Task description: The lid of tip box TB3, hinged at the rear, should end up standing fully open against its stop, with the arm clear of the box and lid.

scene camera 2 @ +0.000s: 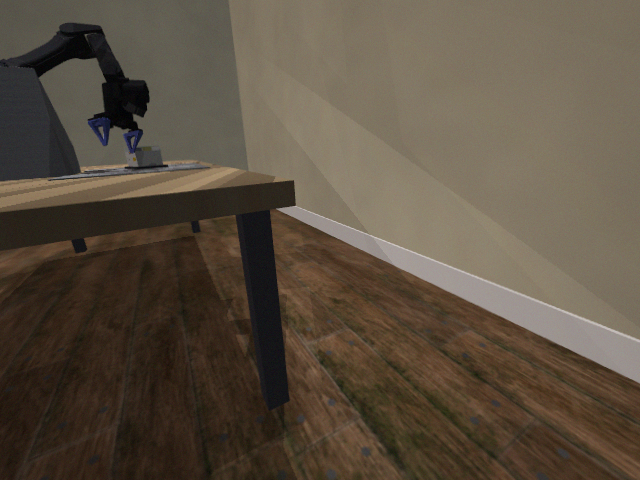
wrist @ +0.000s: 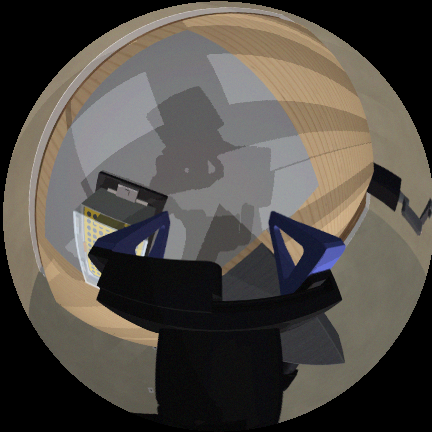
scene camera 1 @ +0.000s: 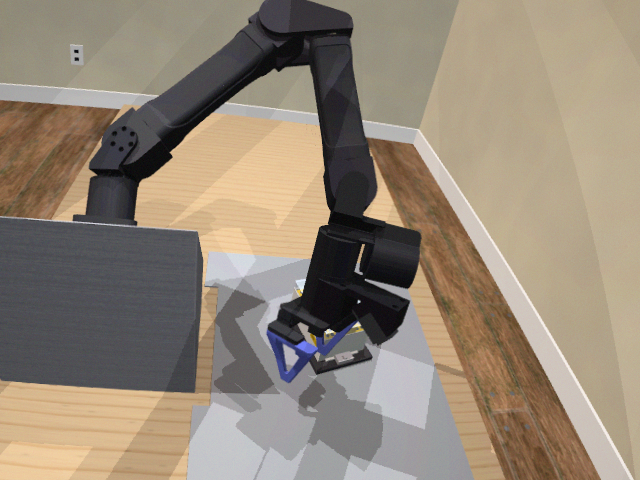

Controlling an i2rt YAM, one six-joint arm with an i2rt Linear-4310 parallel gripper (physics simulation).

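Where they show: gripper, fingertip midpoint: (scene camera 2: 119, 149) (wrist: 218, 216) (scene camera 1: 304, 366); arm's base, origin of the base link: (wrist: 295, 344) (scene camera 1: 107, 238).
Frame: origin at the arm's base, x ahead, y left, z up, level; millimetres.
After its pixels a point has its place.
Tip box TB3 (scene camera 1: 353, 341) {y -53, x 361, z -171 mm} (scene camera 2: 150, 158) {y -54, x 349, z -177 mm} (wrist: 118, 206) {y -55, x 346, z -173 mm} is a grey box with a yellow tip rack (wrist: 93, 234), on a dark base (scene camera 1: 330, 367) {y -76, x 322, z -203 mm} (wrist: 159, 201) {y -73, x 304, z -202 mm}. Its clear lid (wrist: 79, 242) {y -14, x 374, z -133 mm} shows as a pale edge at the left in the wrist view and seems to lie over the rack; its exact angle is hard to tell. My gripper (scene camera 1: 305, 367) {y -113, x 260, z -143 mm} (scene camera 2: 118, 147) {y -113, x 260, z -143 mm} (wrist: 218, 216) {y -113, x 260, z -143 mm} is open and empty, its blue fingers wide apart. One finger overlaps the box's side in all views; whether it touches is unclear. The other finger is away from the box. The gripper hides much of the lid in scene camera 1.
The grey mat (scene camera 1: 403, 387) {y -127, x 435, z -211 mm} (wrist: 190, 65) {y -244, x 392, z -211 mm} lies under the box on the wooden table (scene camera 1: 248, 170) {y 563, x 281, z -214 mm} (scene camera 2: 206, 193) {y -839, x 314, z -219 mm}. A large dark grey block (scene camera 1: 98, 304) {y -80, x -7, z -37 mm} (scene camera 2: 25, 124) {y -87, x 52, z -64 mm} stands beside the mat near the arm's base. Walls stand beyond the table.
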